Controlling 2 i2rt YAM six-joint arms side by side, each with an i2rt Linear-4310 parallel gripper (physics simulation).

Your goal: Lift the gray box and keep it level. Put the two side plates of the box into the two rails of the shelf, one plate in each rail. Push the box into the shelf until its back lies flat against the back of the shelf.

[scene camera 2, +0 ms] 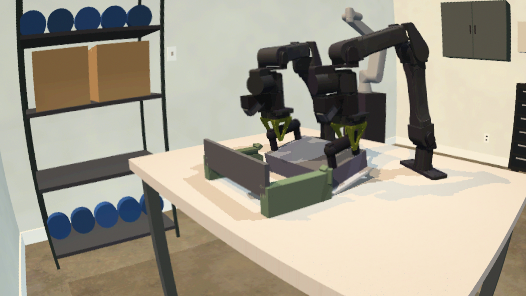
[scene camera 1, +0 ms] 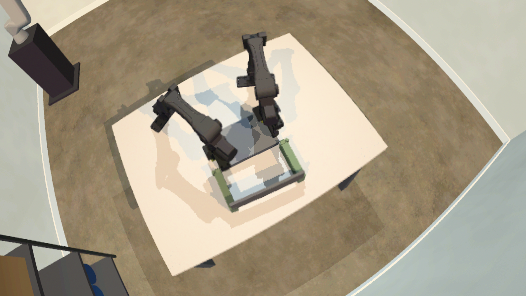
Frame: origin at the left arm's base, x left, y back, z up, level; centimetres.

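Seen in the pictures: left gripper, fingertip midpoint: (scene camera 2: pixel 350 149); right gripper, fingertip midpoint: (scene camera 2: pixel 277 140); left arm's base, link origin: (scene camera 2: pixel 422 170); right arm's base, link origin: (scene camera 1: pixel 165 115).
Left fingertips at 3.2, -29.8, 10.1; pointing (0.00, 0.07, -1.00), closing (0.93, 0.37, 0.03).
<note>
Offsets run from my left fingertips to a thing's top centre, as dx, dy, dz. "*": to the spot under its first point. Level surfaces: height alone.
The gray box {-10.9, -6.7, +4.9} (scene camera 1: pixel 246 141) (scene camera 2: pixel 309 145) lies between the arms, its front edge near the open ends of the shelf's rails. The shelf's green rails are at the left (scene camera 1: pixel 223 188) and right (scene camera 1: pixel 292 159) in scene camera 1. The shelf's dark back {* -2.6, -31.8, -0.3} (scene camera 1: pixel 267 191) (scene camera 2: pixel 235 166) joins their far ends, apart from the box. My left gripper (scene camera 1: pixel 272 128) (scene camera 2: pixel 345 148) is shut on the box's right side in the picture. My right gripper (scene camera 1: pixel 221 161) (scene camera 2: pixel 284 137) is shut on its left side. The arms partly hide the plates; whether they are in the rails I cannot tell.
The box and shelf are over the pale table {dz -10.1} (scene camera 1: pixel 340 125) (scene camera 2: pixel 400 225), with the shelf nearer its front edge. A storage rack (scene camera 2: pixel 95 108) with cartons and blue discs stands beyond the table. A dark pedestal (scene camera 1: pixel 45 65) with a pale arm stands in the background.
</note>
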